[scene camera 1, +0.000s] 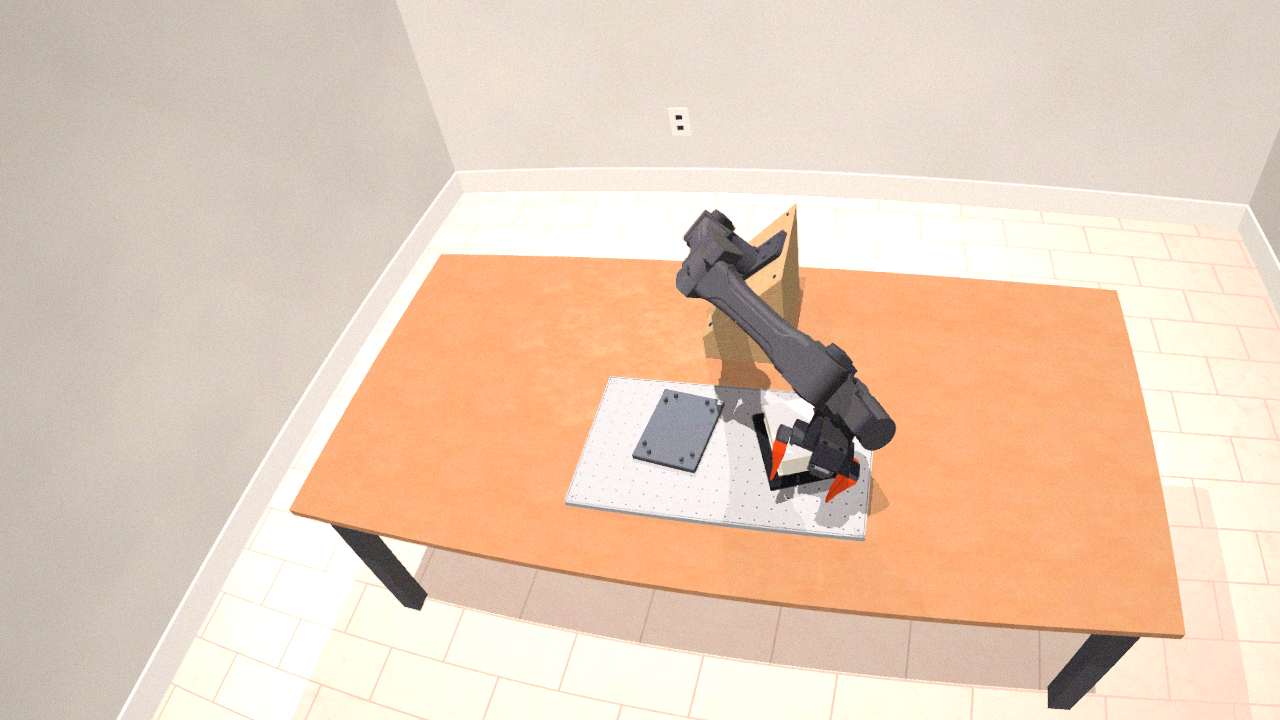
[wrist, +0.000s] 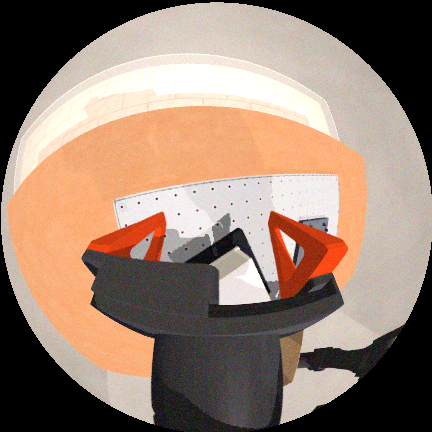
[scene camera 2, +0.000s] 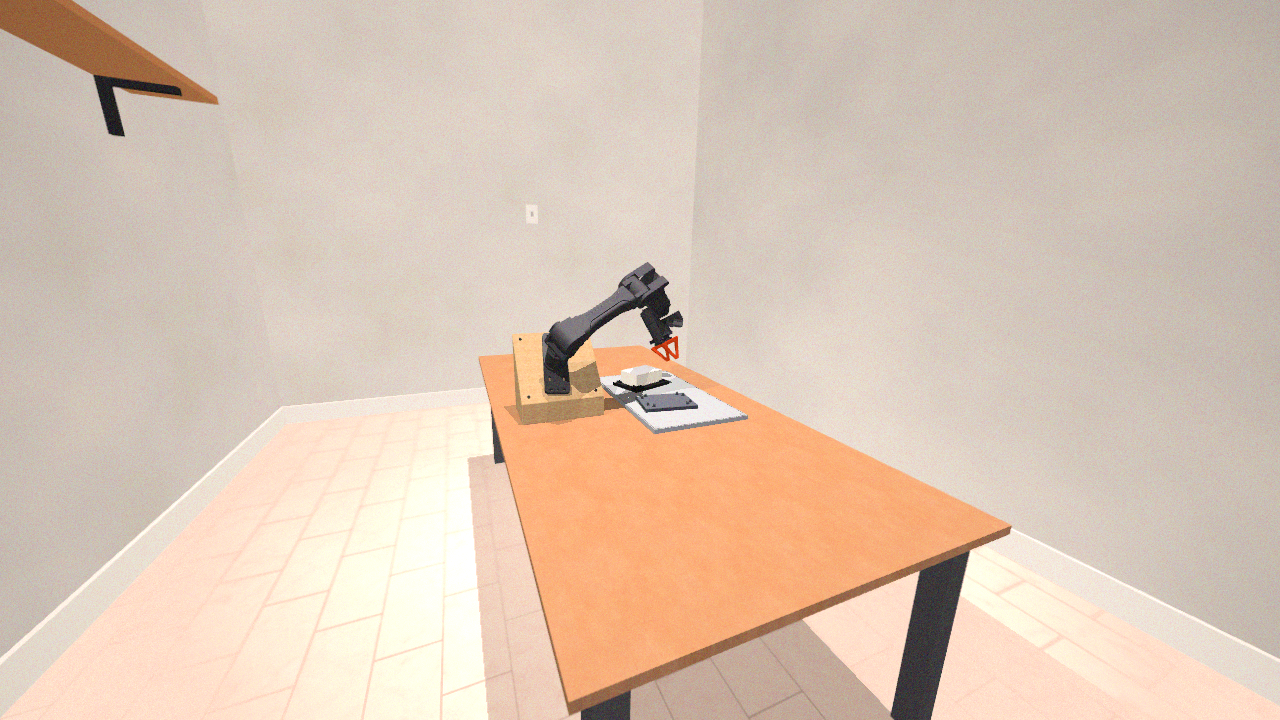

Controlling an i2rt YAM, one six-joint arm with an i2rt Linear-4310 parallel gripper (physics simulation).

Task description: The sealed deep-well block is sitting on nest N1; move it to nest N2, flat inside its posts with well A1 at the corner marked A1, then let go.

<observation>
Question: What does the gripper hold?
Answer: Nothing.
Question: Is the gripper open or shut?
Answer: Open.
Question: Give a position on a white block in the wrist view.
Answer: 239, 282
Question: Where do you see a white block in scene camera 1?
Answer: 786, 413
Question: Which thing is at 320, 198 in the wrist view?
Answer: A perforated plate.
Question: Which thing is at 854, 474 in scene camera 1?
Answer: The gripper.
</observation>
